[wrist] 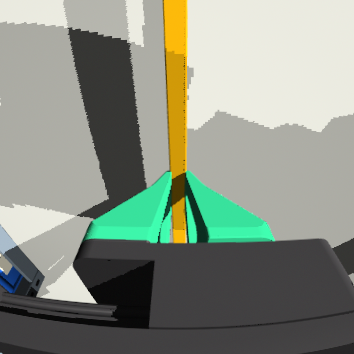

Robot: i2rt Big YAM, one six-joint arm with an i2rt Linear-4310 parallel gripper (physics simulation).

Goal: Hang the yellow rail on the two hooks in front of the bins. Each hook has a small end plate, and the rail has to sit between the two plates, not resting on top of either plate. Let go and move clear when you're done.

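Places are measured from the arm's base along level axes (x ahead, y left, z up), in metres.
Pixels of known places: gripper, fingertip midpoint: (pixel 177 178).
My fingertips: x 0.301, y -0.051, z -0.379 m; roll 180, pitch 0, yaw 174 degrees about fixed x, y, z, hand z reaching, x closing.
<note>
Behind a point stands the place of what it marks.
The yellow rail (pixel 176 110) {z -0.375, x 0.297, y -0.096 m} runs from between the green fingertips straight up to the top edge of the wrist view, where its far end is out of frame. My gripper (pixel 177 178) {z -0.379, x 0.301, y -0.051 m} is shut on the rail; a finger lies against each side of it. Part of the rail near the fingers is in shadow. The two hooks and their end plates do not show in the wrist view. A small part of a blue bin (pixel 15 281) {z -0.371, x 0.512, y 0.079 m} shows at the lower left edge.
A grey rack edge (pixel 36 280) {z -0.383, x 0.498, y 0.097 m} stands by the blue bin at the lower left. A dark strip (pixel 107 110) runs left of the rail across the pale surface. Broad grey shadows lie on both sides of the rail.
</note>
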